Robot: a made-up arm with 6 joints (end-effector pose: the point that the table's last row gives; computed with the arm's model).
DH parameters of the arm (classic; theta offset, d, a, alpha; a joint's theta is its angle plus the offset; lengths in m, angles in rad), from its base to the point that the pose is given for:
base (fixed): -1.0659 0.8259 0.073 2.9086
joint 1: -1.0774 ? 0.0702 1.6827
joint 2: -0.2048 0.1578 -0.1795 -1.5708
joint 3: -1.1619 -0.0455 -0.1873 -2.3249
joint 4: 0 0.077 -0.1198 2.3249
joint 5: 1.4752 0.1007 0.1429 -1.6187
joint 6: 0 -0.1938 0.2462 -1.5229
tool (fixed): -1.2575 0.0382 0 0
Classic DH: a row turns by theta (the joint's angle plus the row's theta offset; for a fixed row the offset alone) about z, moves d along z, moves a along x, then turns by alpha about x.
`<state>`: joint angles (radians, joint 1 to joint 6).
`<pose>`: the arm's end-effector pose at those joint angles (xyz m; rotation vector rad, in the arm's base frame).
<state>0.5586 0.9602 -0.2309 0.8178 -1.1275 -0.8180</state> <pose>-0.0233 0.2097 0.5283 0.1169 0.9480 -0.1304</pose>
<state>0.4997 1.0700 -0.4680 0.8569 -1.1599 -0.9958</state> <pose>-0.0876 0.1749 0.5686 0.1198 0.9715 0.2651</pose>
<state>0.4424 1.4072 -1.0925 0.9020 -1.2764 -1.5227</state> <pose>-0.1801 0.0021 0.5760 0.1867 0.6773 1.0647</pose>
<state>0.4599 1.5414 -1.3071 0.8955 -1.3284 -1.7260</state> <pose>-0.1937 -0.0394 0.5324 0.2192 0.4640 1.1924</pose>
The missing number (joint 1, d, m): 0.5306
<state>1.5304 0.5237 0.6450 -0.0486 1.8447 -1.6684</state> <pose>-0.3724 0.3603 0.2136 -1.4156 0.0126 0.5009</pose>
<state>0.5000 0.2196 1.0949 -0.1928 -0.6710 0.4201</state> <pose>-0.1063 -0.1459 0.4046 -0.3720 -0.3748 -2.5088</pose>
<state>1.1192 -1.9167 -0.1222 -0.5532 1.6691 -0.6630</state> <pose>-0.5343 -0.5649 0.0367 -2.4527 0.9057 1.0448</pose>
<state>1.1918 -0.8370 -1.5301 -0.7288 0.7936 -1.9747</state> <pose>0.1732 -0.4147 0.4862 -0.0131 0.6393 -2.7939</pose>
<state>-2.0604 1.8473 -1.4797 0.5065 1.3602 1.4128</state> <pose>-0.5214 -0.1148 0.1414 -0.6438 0.5070 0.7633</pose>
